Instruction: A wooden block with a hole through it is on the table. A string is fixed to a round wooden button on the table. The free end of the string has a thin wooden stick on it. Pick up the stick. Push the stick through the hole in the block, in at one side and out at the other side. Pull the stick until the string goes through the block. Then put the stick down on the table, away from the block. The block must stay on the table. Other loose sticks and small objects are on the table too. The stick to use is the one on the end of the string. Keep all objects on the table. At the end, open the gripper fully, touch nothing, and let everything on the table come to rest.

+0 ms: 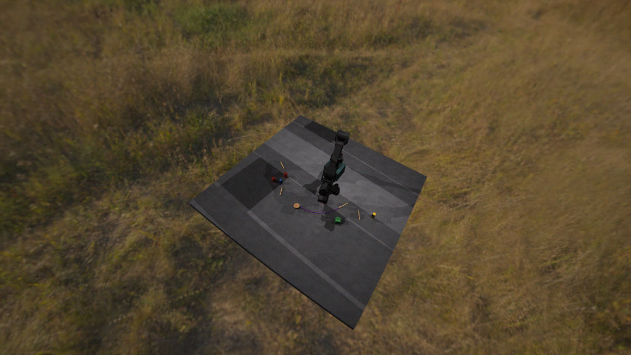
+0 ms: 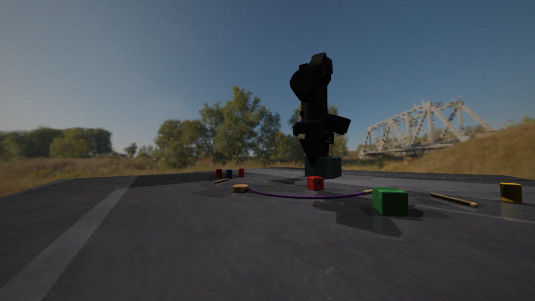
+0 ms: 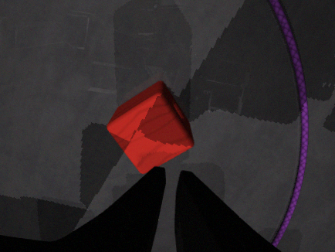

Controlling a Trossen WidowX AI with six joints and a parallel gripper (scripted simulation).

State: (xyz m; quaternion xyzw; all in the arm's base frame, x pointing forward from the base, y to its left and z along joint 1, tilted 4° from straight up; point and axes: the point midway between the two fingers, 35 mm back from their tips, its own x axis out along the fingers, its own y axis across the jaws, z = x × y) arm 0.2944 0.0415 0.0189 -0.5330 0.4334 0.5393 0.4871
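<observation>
My gripper tip is 4 cm above the red block and 1 cm past it. The rest, counted from my gripper tip: thin wooden stick: 13 cm to the left, 6 cm below, 3 cm behind; then round wooden button: 15 cm to the right, 11 cm ahead, 5 cm below; then green block: 14 cm to the left, 10 cm ahead, 4 cm below.
</observation>
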